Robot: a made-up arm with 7 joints.
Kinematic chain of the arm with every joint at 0, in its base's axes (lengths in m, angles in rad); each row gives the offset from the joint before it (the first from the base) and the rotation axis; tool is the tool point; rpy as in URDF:
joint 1: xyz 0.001 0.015 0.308 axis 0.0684 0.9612 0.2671
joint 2: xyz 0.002 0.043 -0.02 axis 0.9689 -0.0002 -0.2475
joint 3: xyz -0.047 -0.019 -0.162 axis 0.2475 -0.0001 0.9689
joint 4: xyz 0.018 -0.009 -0.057 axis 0.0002 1 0
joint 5: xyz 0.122 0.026 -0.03 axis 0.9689 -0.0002 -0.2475
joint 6: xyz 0.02 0.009 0.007 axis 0.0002 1 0
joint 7: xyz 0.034 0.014 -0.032 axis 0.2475 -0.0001 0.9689
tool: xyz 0.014 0.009 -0.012 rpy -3.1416 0 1.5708
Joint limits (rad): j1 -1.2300..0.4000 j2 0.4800..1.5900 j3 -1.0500..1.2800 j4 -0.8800..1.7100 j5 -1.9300..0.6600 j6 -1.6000..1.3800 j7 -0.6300..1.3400
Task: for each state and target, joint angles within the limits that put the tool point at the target. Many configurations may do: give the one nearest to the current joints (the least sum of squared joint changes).
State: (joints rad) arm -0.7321 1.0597 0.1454 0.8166 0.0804 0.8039 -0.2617
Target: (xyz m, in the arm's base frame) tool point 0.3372 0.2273 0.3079
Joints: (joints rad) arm -1.0805 0.8387 -0.0185 0.2989 0.1605 0.8513 -0.2525
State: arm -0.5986 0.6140 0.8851 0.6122 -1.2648 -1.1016 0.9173
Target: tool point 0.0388 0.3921 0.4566
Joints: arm -0.6963 1.5145 1.0957 0.4758 -1.1954 -1.1236 0.8631
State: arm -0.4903 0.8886 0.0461 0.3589 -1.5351 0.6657 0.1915
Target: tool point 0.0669 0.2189 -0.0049
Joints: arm 0.0925 0.7762 -0.0726 0.2662 -1.6052 0.8736 0.1972
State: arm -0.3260 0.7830 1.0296 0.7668 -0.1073 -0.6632 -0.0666
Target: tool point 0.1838 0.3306 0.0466
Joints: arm -0.4312 0.4800 0.7483 0.8731 -0.0933 -0.6231 -0.0858
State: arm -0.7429 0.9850 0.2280 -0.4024 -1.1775 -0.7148 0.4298
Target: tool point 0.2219 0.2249 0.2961
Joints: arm -0.4128 0.8393 0.3615 -0.4376 -1.1591 -0.7567 0.4454
